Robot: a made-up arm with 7 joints.
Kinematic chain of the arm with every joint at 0, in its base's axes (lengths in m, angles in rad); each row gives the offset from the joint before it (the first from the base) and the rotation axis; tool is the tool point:
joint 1: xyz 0 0 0.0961 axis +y
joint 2: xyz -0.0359 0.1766 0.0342 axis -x
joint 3: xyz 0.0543 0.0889 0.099 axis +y
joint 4: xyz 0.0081 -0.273 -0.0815 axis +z
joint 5: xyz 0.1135 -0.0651 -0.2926 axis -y
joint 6: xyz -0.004 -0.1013 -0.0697 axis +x
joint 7: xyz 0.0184 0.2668 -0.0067 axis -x
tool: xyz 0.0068 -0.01 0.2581
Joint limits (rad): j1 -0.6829..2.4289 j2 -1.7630..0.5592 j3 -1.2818..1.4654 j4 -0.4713..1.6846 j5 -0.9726..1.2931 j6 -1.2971..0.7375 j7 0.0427..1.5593
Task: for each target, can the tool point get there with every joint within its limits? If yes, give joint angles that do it. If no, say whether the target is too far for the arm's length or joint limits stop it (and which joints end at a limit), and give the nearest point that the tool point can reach.
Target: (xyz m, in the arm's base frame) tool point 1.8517 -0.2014 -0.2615
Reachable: no: too far | nearest point 1.0263 -0.0276 -0.1021 | short by 0.858 m
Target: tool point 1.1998 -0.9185 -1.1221
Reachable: no: too far | nearest point 0.6364 -0.3574 -0.5501 | short by 0.979 m
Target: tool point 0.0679 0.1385 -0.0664
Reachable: yes | joints -0.3150 -0.4049 -0.4218 0.9647 0.9310 -0.0024 0.1932
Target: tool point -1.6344 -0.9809 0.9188
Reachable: no: too far | nearest point -0.7429 -0.3046 0.4701 | short by 1.206 m
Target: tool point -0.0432 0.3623 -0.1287
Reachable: yes | joints 0.3621 -1.4924 -0.8125 1.1390 1.1166 0.5367 0.9879
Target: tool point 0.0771 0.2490 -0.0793
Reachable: yes | joints 2.0330 -1.5320 -0.3151 1.0160 -0.6377 0.2394 0.3954
